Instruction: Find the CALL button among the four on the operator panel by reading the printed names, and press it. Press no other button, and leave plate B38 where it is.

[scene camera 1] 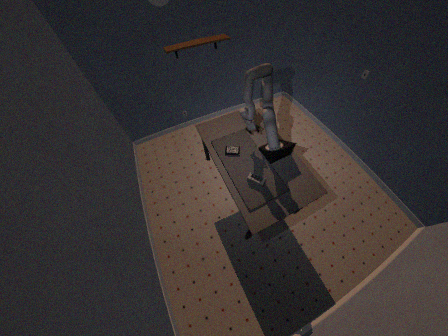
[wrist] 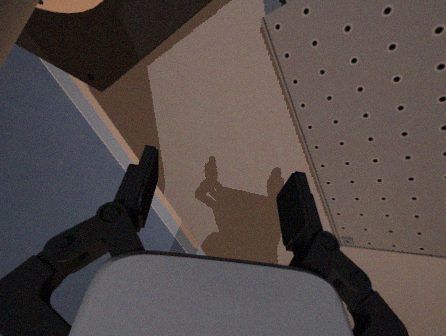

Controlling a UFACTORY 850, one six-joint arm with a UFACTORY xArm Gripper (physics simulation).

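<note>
My gripper point(scene camera 1: 253, 132) point(wrist: 223, 173) is open, with its black fingers wide apart and no object between them. It hangs over the far end of the table, beside the perforated board. A small dark box with a light top point(scene camera 1: 232, 150) lies on the board, to the lower left of the gripper in the scene view. A pale block with dark details point(scene camera 1: 256, 178) stands further toward the near end. Both are too small and dim to tell which is the operator panel or plate B38. No button names can be read, and neither object shows in the wrist view.
The perforated board point(scene camera 1: 235, 167) point(wrist: 350, 125) lies on the table point(scene camera 1: 312, 187) point(wrist: 200, 100). The arm stands on a black pedestal point(scene camera 1: 277, 152) point(wrist: 150, 35) at the table's right side. An orange shelf point(scene camera 1: 197, 43) is on the back wall. A dark mat point(scene camera 1: 275, 275) lies on the floor.
</note>
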